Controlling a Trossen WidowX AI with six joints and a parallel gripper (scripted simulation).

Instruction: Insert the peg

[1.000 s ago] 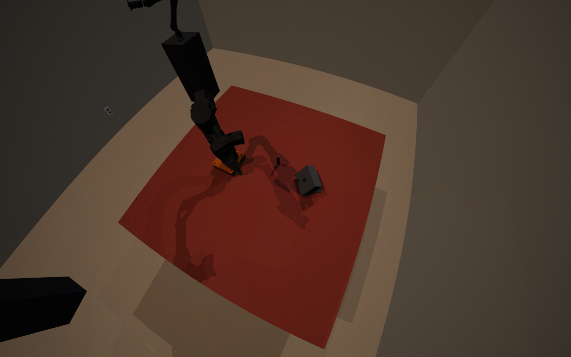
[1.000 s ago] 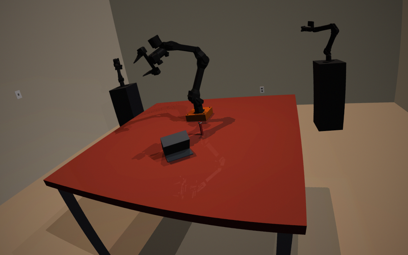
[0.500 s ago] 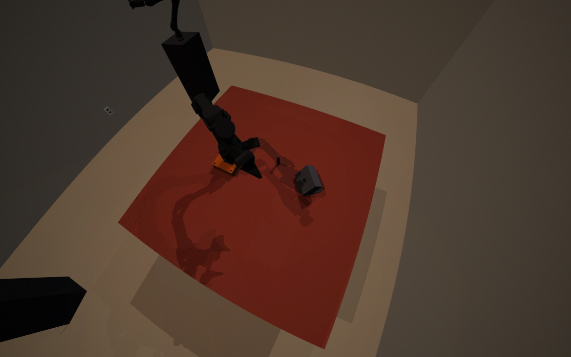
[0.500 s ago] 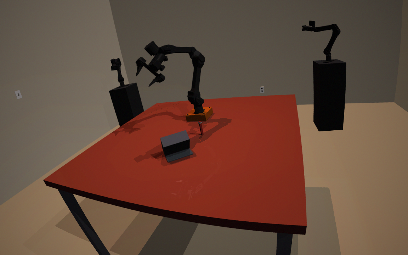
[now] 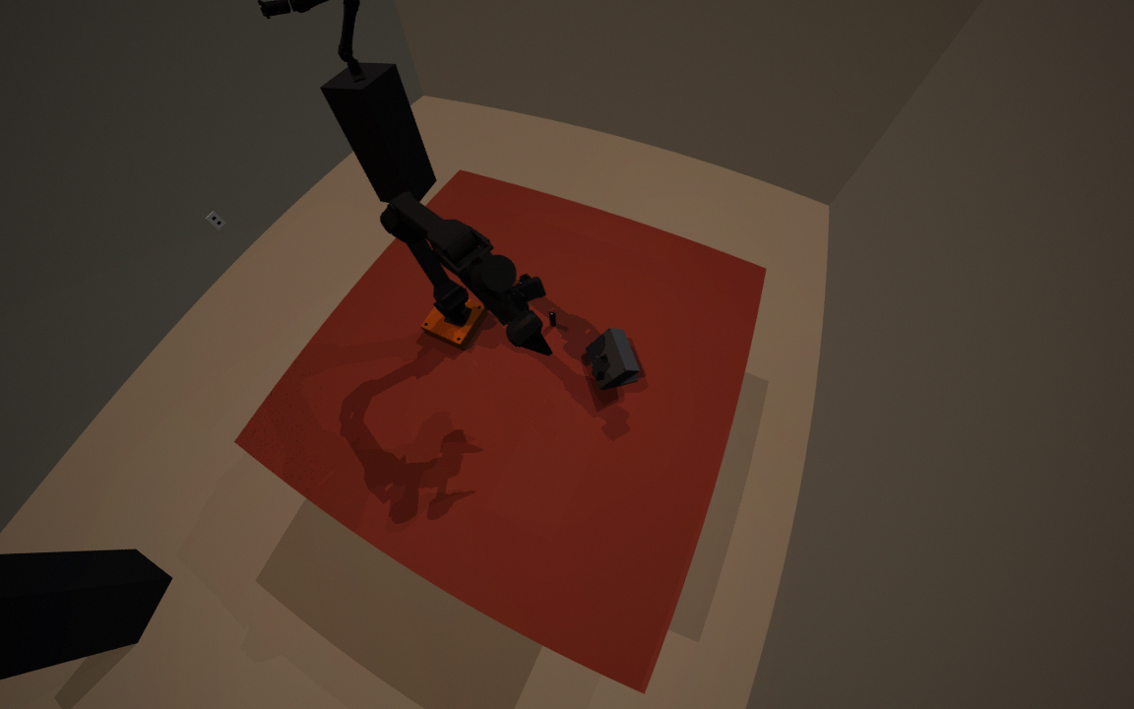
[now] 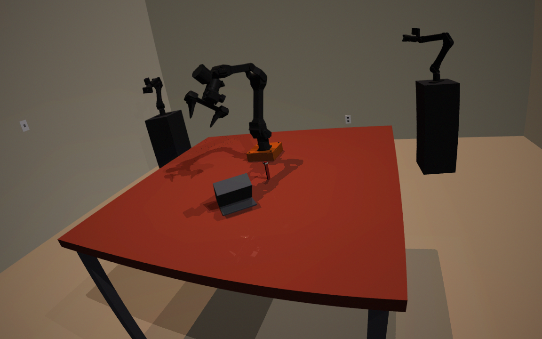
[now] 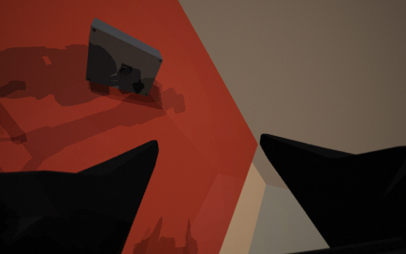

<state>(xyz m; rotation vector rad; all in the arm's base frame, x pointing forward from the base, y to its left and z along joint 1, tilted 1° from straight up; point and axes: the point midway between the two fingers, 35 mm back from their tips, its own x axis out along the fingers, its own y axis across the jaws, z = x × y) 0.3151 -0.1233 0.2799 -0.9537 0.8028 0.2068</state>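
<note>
Now: the square peg 7 cm behind my gripper tip, 21 cm to the left of it and 24 cm below it. Also, from my gripper tip: grey sloped panel 13 cm ahead, 13 cm to the left, 25 cm below.
</note>
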